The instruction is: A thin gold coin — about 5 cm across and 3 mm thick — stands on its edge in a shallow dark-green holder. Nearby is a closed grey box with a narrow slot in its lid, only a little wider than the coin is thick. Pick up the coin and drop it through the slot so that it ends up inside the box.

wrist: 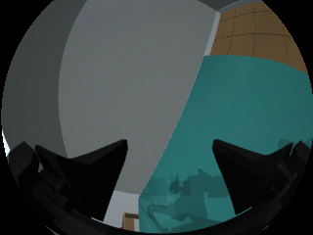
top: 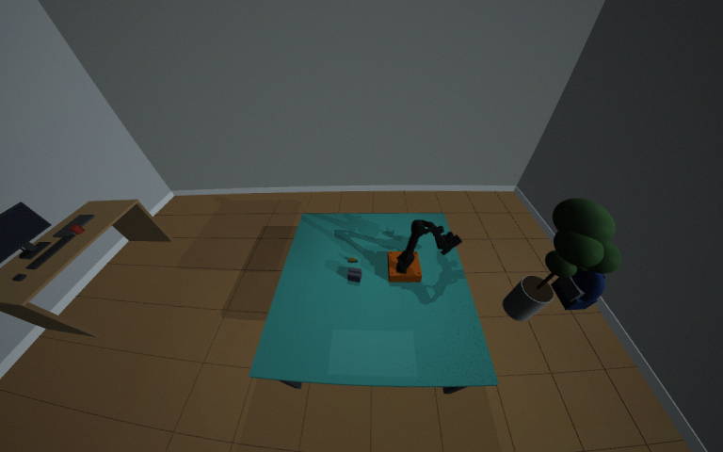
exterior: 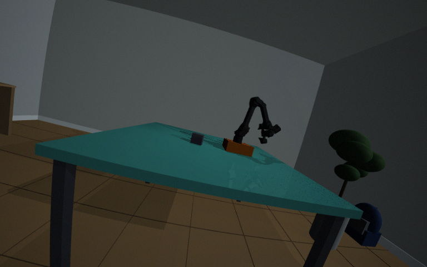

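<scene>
My gripper tip is 560 mm short of the gold coin, 240 mm to the right of it and 150 mm above it.
</scene>
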